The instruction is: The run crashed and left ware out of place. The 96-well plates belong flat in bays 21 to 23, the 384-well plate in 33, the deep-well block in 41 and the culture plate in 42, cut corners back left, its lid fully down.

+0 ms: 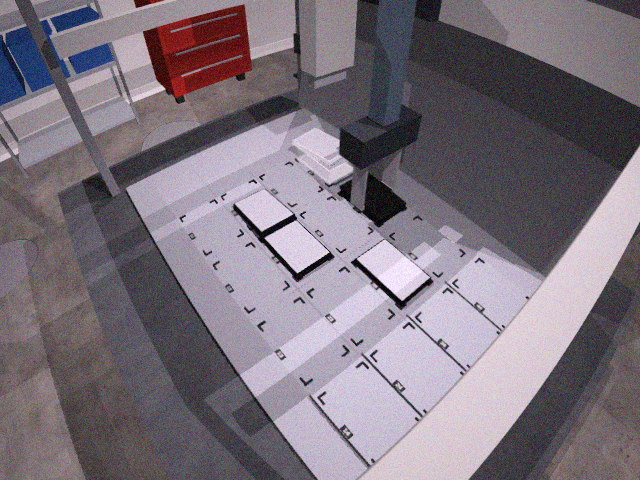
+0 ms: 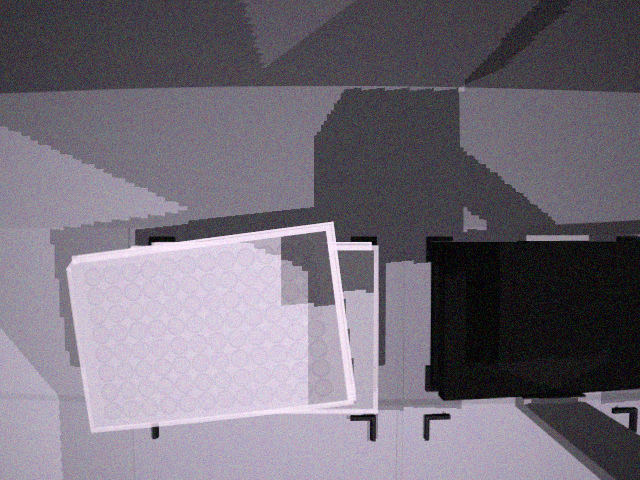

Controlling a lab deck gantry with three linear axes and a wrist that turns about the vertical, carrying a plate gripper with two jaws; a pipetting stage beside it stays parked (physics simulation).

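Places are measured from the robot's base along level axes (x ahead, y left, z up), in millimetres.
Where they show: gripper, fingertip midpoint: [image 1: 372,196] [image 2: 547,316]; robot's base, origin of the base link: [image 1: 181,218].
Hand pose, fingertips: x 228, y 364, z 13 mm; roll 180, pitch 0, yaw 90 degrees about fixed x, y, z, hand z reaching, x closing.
Note:
Each offset is from my fingertips to the top centre of the thing. "spot": to the spot under its first point.
My gripper [image 1: 373,192] is shut on the culture plate's black lid @[dx +0, dy +0, dz +12 mm] [image 1: 384,207] [image 2: 483,320] above bay 42. The lid covers the plate; a thin strip of the plate's dark left edge @[spot: dx -64, dy -3, dz -6 mm] [image 2: 434,320] shows beside it. I cannot tell whether the lid is fully seated. In bay 41, a 96-well plate @[dx -181, dy +2, dz +43 mm] [image 1: 316,142] [image 2: 206,330] lies turned askew and shifted left on the pale deep-well block @[dx -164, dy +0, dz +29 mm] [image 1: 330,174] [image 2: 364,310]. Two white-topped 96-well plates @[dx -114, dy -214, dz +15 mm] [image 1: 263,210] @[dx +0, dy -214, dz +1 mm] [image 1: 298,246] lie flat in bays 21 and 22. The 384-well plate @[dx +164, dy -107, dz +1 mm] [image 1: 392,271] lies flat in bay 33.
Black corner marks bound the deck bays. Divided lanes @[spot: dx +304, dy -226, dz +1 mm] [image 1: 403,361] run along the deck's right side. The parked pipetting stage [image 1: 328,38] stands behind the deck. A pale frame beam [image 1: 547,330] crosses the near right. A red drawer cabinet [image 1: 206,49] stands beyond the deck.

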